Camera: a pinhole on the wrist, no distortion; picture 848 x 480 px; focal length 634.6 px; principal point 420.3 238.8 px. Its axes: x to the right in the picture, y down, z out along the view. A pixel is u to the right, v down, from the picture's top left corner.
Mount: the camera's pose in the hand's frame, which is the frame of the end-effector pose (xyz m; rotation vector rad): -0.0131 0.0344 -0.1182 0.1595 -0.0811 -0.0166
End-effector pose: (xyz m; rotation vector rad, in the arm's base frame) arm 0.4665 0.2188 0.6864 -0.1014 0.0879 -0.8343
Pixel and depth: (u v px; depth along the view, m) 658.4 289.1 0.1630
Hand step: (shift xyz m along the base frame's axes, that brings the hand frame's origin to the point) 0.0436 -0.0096 0.0449
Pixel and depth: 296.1 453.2 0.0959
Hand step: 0.0093 0.0626 -0.0249
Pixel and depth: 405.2 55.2 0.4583
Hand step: -0.1293 -0.0487 0.3315
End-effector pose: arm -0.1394 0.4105 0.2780 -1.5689 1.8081 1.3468
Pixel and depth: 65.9 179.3 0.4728
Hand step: 0.0733 0.4437 0.0715
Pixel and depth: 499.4 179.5 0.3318
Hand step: -0.0140 0.1778 -0.1156
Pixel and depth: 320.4 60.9 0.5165
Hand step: 0.1095 0.3936 -0.1324
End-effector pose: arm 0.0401 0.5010 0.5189 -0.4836 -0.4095 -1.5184
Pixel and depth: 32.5 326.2 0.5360
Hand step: 0.0401 0.5352 0.1241
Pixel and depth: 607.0 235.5 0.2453
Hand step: -0.0010 0.0370 0.1294
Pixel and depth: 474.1 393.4 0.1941
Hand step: 0.0533 0.0539 0.0598
